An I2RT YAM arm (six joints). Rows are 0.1 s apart.
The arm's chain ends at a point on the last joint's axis. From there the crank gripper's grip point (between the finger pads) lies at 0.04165 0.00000 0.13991 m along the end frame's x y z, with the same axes.
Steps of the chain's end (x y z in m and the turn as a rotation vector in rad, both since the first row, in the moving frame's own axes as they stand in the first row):
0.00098 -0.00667 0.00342 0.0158 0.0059 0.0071
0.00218 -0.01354 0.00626 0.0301 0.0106 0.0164
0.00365 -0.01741 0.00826 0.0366 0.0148 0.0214
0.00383 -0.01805 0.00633 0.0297 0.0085 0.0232
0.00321 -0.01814 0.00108 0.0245 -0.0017 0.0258
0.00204 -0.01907 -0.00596 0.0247 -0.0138 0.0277
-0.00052 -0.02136 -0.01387 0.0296 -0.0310 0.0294
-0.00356 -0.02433 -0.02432 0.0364 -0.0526 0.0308
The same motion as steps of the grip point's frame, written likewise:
0.00181 -0.00858 0.00316 0.0158 0.0059 0.0071
0.00369 -0.01705 0.00576 0.0301 0.0106 0.0164
0.00576 -0.02160 0.00755 0.0366 0.0148 0.0214
0.00505 -0.02122 0.00592 0.0297 0.0085 0.0232
0.00300 -0.02050 0.00112 0.0245 -0.0017 0.0258
0.00014 -0.02141 -0.00543 0.0247 -0.0138 0.0277
-0.00483 -0.02436 -0.01269 0.0296 -0.0310 0.0294
-0.01091 -0.02829 -0.02239 0.0364 -0.0526 0.0308

